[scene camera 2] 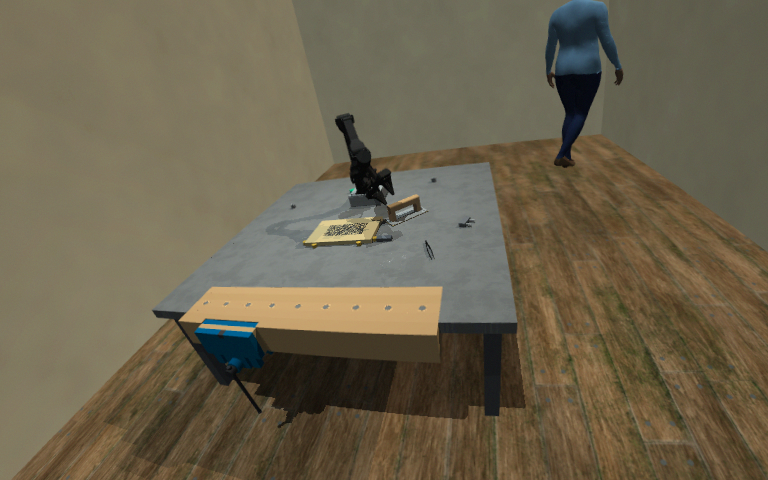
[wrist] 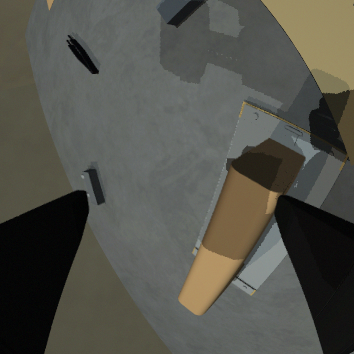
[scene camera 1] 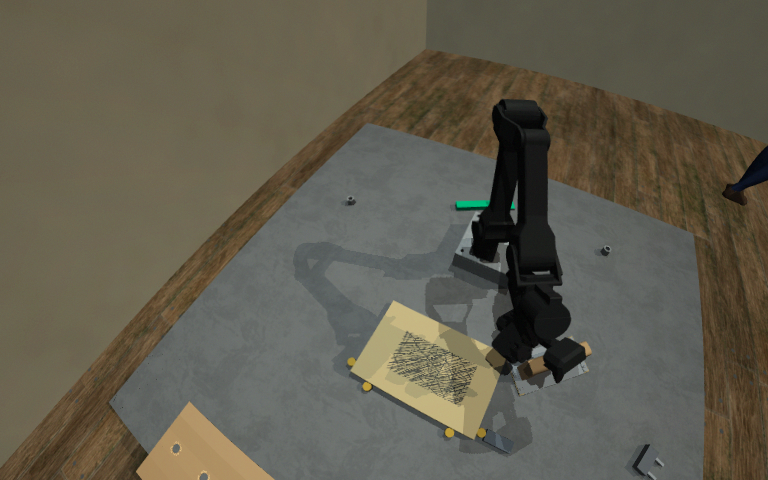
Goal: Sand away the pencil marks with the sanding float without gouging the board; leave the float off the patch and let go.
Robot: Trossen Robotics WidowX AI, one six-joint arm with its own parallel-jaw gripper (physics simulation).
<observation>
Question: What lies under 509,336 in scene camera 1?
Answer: My gripper.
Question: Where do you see a blue vise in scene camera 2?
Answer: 238,343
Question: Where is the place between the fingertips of my gripper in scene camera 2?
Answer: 390,199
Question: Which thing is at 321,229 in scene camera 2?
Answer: A pale wooden board.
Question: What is my gripper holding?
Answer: Nothing.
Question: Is my gripper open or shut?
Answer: Open.
</observation>
